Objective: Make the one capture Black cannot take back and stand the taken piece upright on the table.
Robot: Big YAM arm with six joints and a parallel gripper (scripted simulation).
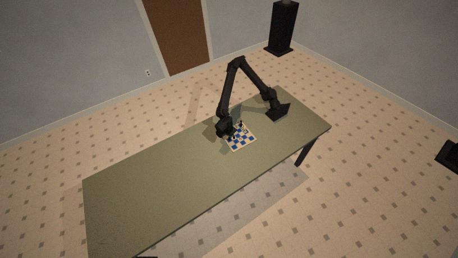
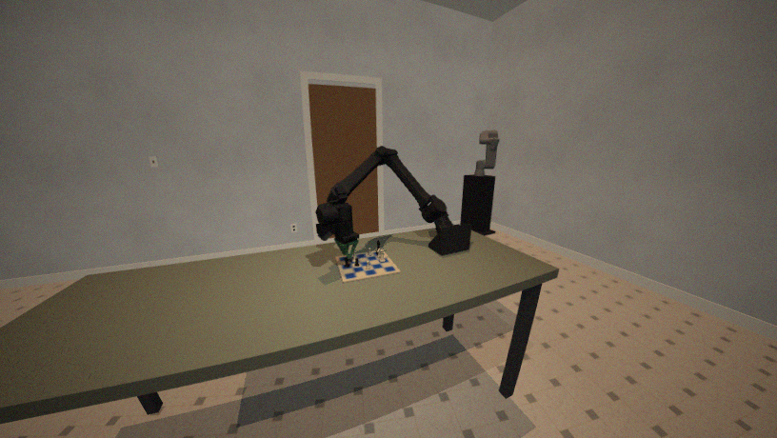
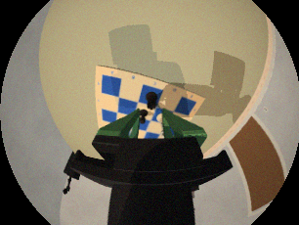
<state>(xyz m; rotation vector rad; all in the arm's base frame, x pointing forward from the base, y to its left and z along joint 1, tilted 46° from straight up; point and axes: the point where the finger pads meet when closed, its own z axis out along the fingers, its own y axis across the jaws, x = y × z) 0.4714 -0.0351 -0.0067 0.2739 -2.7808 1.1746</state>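
The white chess piece lies 40 mm behind my hand, 30 mm to the right of it and 20 mm below it. Round my hand: blue-and-cream chessboard: 70 mm behind, 10 mm to the left, 50 mm below.
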